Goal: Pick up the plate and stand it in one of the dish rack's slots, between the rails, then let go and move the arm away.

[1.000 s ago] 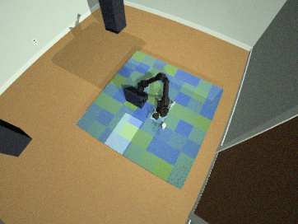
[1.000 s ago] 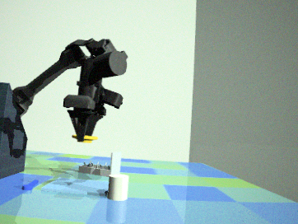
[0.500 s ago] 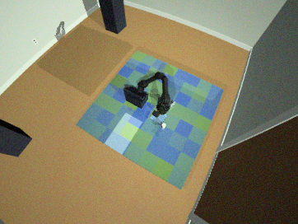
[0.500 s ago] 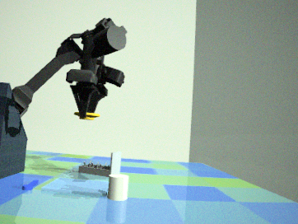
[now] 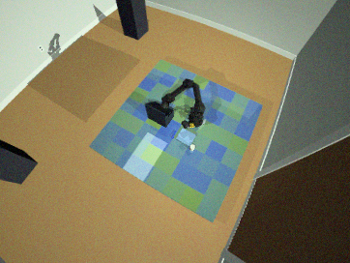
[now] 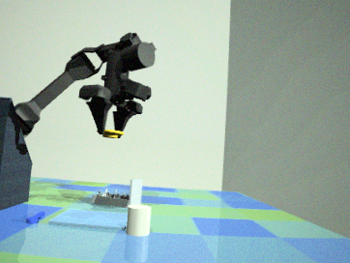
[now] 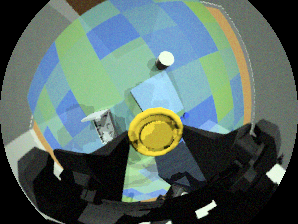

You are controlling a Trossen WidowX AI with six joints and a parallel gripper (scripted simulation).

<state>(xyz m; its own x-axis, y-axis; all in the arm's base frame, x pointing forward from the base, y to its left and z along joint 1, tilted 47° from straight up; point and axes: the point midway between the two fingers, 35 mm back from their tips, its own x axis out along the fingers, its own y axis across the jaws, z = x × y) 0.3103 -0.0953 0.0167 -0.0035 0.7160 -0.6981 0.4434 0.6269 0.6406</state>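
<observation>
Right now the grey dish rack is 1 cm ahead of my gripper tip, 17 cm to the left of it and 16 cm below it. The rest, counted from my gripper tip: light blue flat sheet (1 cm behind, 5 cm to the right, 19 cm below); then small yellow plate (1 cm above); then white cylinder (9 cm ahead, 12 cm to the right, 16 cm below).
</observation>
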